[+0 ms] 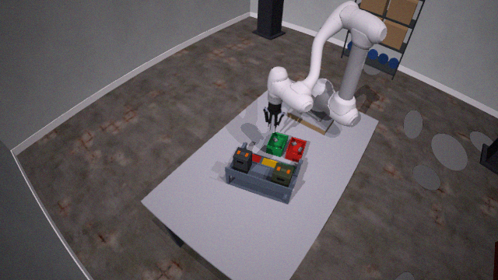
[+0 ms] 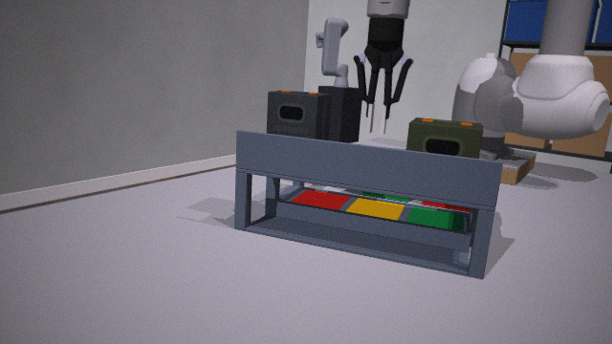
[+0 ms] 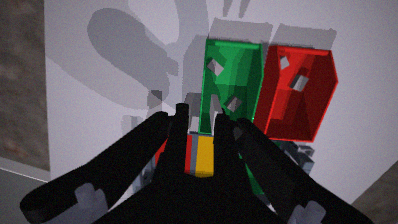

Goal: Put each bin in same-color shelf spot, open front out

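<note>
Right now my hand is 70 mm past the red bin, 160 mm to the right of it and 120 mm above it. The rest, counted from my hand: olive box 230 mm ahead, 270 mm to the left, 10 mm below; then green bin 20 mm behind, 40 mm to the left, 120 mm below; then dark grey box 310 mm ahead, 50 mm to the left.
</note>
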